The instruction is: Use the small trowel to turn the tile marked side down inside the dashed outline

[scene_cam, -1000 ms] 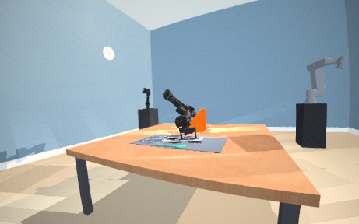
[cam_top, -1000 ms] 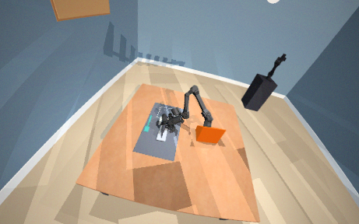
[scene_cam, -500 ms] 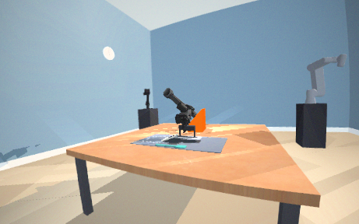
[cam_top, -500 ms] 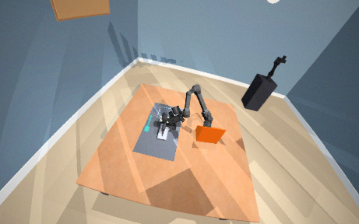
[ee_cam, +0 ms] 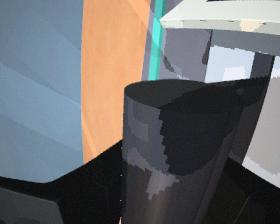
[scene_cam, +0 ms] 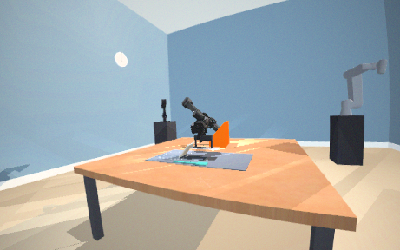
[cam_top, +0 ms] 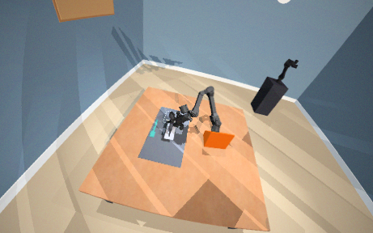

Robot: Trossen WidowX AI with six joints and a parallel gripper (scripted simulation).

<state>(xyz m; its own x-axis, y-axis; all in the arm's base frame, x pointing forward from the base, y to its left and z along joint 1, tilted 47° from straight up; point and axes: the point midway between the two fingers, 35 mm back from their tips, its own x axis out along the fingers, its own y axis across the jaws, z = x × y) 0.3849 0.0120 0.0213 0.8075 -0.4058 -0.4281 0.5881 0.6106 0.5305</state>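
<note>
The grey mat lies 1 cm behind my gripper tip and 13 cm below it. The rest, counted from my gripper tip: flat teal tile 13 cm ahead, 2 cm to the left, 10 cm below.
</note>
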